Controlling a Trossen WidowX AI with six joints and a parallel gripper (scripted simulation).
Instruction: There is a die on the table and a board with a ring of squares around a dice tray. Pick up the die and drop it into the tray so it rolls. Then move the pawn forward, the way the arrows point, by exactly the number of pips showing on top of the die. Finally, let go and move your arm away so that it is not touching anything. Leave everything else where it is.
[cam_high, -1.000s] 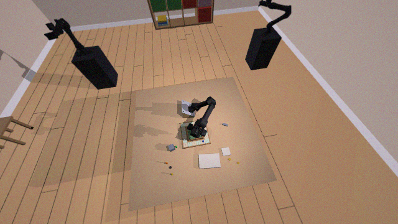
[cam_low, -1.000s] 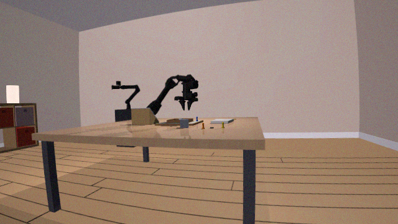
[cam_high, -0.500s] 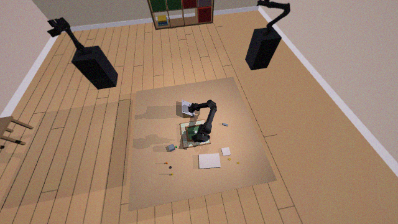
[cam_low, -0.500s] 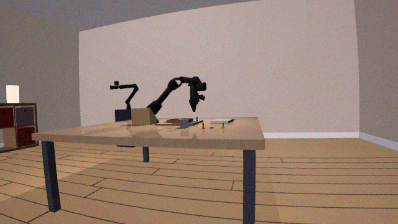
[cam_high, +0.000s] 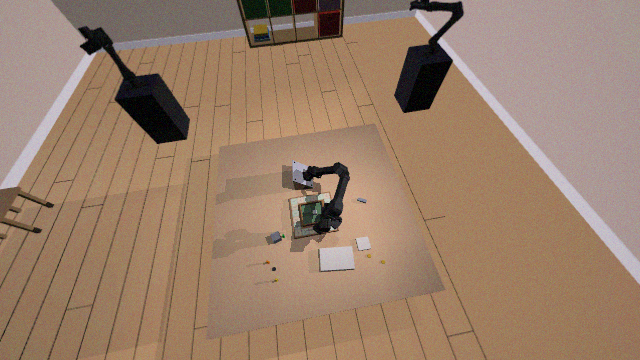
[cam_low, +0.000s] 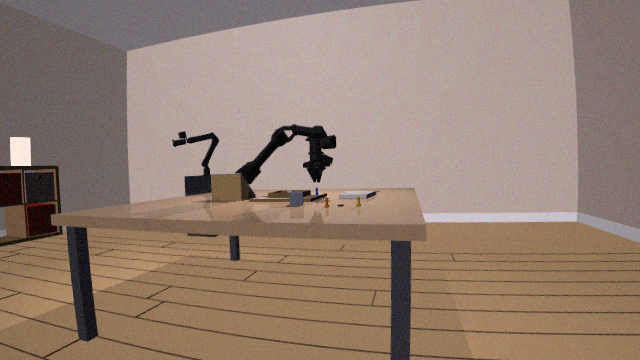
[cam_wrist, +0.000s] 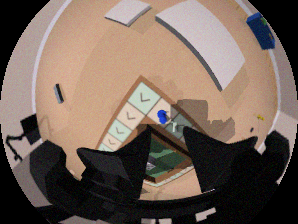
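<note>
My gripper tip is 40 mm above the blue pawn. Round my gripper tip: white sheet 200 mm ahead, 60 mm below, 20 mm to the left; die 110 mm behind, 50 mm to the right, 40 mm below; green dice tray 110 mm behind, 70 mm to the right, 60 mm below.
</note>
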